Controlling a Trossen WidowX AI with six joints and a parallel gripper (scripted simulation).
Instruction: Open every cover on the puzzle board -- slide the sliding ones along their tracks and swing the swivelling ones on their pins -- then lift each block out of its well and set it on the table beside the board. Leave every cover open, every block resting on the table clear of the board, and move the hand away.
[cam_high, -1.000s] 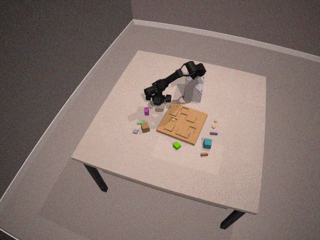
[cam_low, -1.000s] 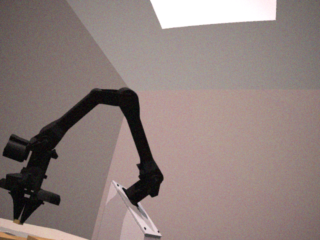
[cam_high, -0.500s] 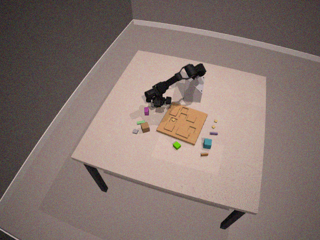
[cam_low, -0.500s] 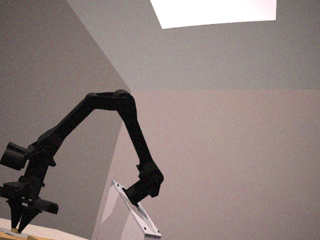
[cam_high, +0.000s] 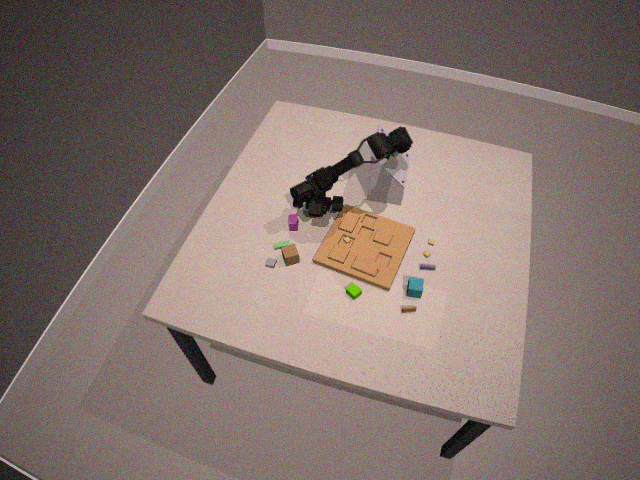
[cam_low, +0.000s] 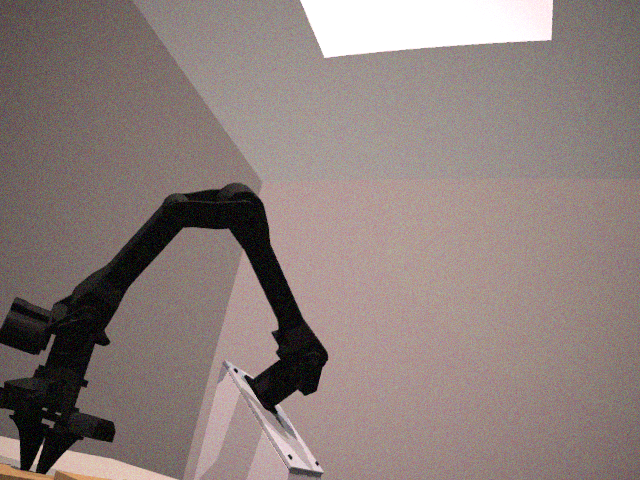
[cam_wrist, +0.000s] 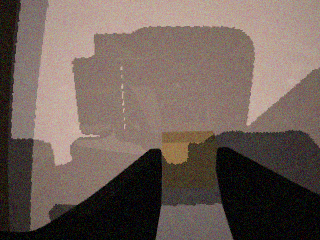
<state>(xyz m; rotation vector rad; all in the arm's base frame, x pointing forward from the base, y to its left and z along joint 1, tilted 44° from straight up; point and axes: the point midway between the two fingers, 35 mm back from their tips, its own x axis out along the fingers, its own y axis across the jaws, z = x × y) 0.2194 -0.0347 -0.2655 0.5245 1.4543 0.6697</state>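
Right now my gripper tip is 190 mm to the right of the tan puzzle board, 110 mm short of it and 10 mm below it. Also, from my gripper tip: magenta block 80 mm to the right, 70 mm ahead, 20 mm above; brown cube 220 mm ahead, 50 mm to the right, 20 mm above; flat green piece 170 mm ahead, 100 mm to the right.
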